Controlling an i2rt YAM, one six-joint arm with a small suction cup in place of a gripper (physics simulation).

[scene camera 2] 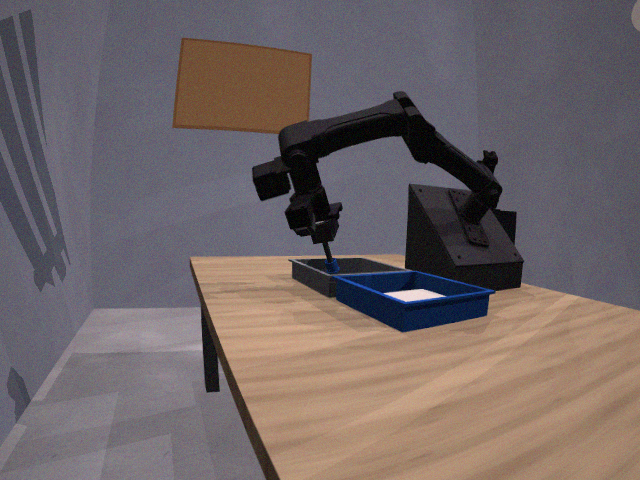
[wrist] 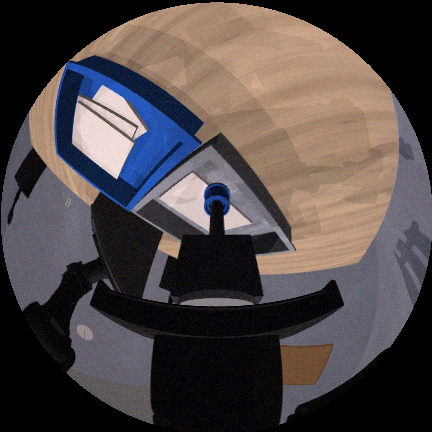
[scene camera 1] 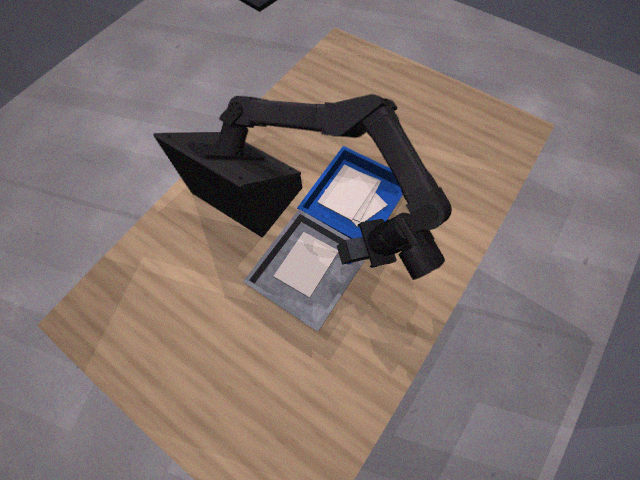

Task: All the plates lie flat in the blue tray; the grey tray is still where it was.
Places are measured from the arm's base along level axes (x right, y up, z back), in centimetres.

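Where they show: hand at its tool point: [scene camera 2: 333, 270] [wrist: 216, 194]; arm's base at its link origin: [scene camera 2: 467, 218] [wrist: 105, 266] [scene camera 1: 228, 153].
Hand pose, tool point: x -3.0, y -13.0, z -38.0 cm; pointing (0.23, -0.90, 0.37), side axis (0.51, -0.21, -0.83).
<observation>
Things, the pixels of their top centre, and the offset from my tool point. Level surfaces: height alone.
- blue tray at its top centre: [wrist: 87, 145] [scene camera 2: 411, 283] [scene camera 1: 355, 193] dx -16.1, dy +0.0, dz +11.2 cm
- grey tray at its top centre: [wrist: 211, 232] [scene camera 2: 348, 264] [scene camera 1: 307, 265] dx +8.3, dy +0.0, dz +6.3 cm
- white plate at its top centre: [wrist: 203, 210] [scene camera 1: 306, 263] dx +7.0, dy -4.1, dz +8.2 cm
- wooden table at its surface level: dy -5.0 cm
A blue tray [scene camera 1: 310, 204] [scene camera 2: 413, 313] [wrist: 64, 120] holds two white square plates lying flat, a large one [scene camera 1: 347, 190] [scene camera 2: 413, 295] [wrist: 96, 139] overlapping a second [scene camera 1: 376, 207] [wrist: 116, 104]. Touching it is the grey tray [scene camera 1: 309, 307] [scene camera 2: 312, 278] [wrist: 259, 209] with one white plate [scene camera 1: 304, 267] [wrist: 181, 197] lying flat inside. My suction cup [scene camera 2: 331, 267] [wrist: 217, 195] hangs over that plate's near corner at about rim height and carries nothing. In the top scene view the wrist hides the cup.
The arm's black base block [scene camera 1: 232, 176] [scene camera 2: 456, 238] stands beside both trays. The trays sit on a wooden table [scene camera 1: 223, 371] [scene camera 2: 390, 390]. An orange panel [scene camera 2: 242, 86] hangs on the far wall.
</observation>
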